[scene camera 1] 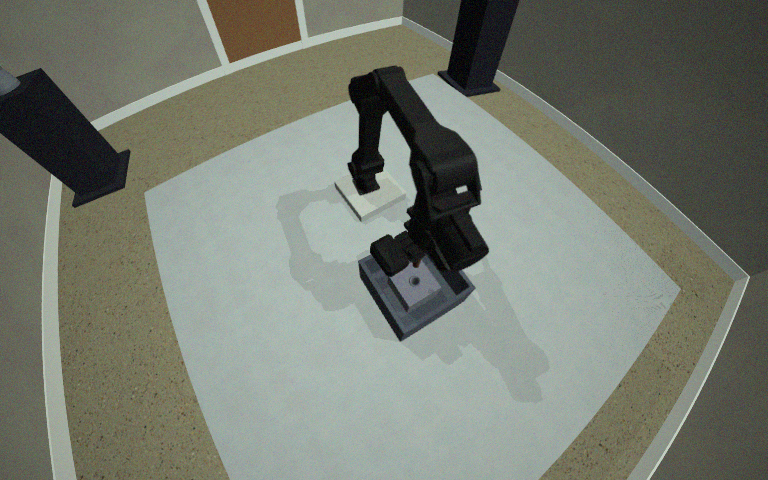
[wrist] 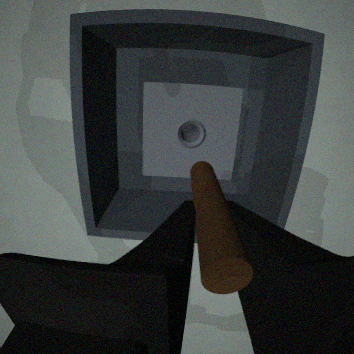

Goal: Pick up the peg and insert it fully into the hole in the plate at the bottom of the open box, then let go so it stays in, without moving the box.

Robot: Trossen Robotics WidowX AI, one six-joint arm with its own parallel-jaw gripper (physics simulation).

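Where they show: gripper, fingertip midpoint: [scene camera 1: 416, 255] [wrist: 206, 209]; arm's base at its link origin: [scene camera 1: 366, 184].
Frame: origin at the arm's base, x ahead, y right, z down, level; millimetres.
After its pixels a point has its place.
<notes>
The brown peg [scene camera 1: 417, 262] @[x 335, y 22, z -135 mm] [wrist: 216, 225] @[x 336, y 16, z -174 mm] is a round rod held between the fingers of my gripper [wrist: 206, 209] @[x 323, y 20, z -141 mm], which is shut on it. In the wrist view its far end points toward the plate. The pale square plate [scene camera 1: 408, 291] @[x 353, y 39, z -29 mm] [wrist: 165, 130] @[x 335, y -9, z -29 mm] lies at the bottom of the open dark grey box [scene camera 1: 380, 308] @[x 355, y 109, z 7 mm] [wrist: 76, 125] @[x 335, y -78, z -69 mm], with a round hole [scene camera 1: 414, 280] @[x 330, y 10, z -14 mm] [wrist: 192, 133] in its middle. The peg's far end shows just below the hole in the wrist view, apart from it. In the scene view my gripper is over the back part of the box, and its fingers partly hide the peg.
The arm's base stands on a white slab [scene camera 1: 362, 209] @[x 80, y 43, z 1 mm] behind the box. The box rests on a pale mat [scene camera 1: 283, 384] @[x 431, y 380, z 29 mm]. Two dark pillars [scene camera 1: 62, 135] [scene camera 1: 481, 45] stand at the left and at the back right. Walls surround the floor.
</notes>
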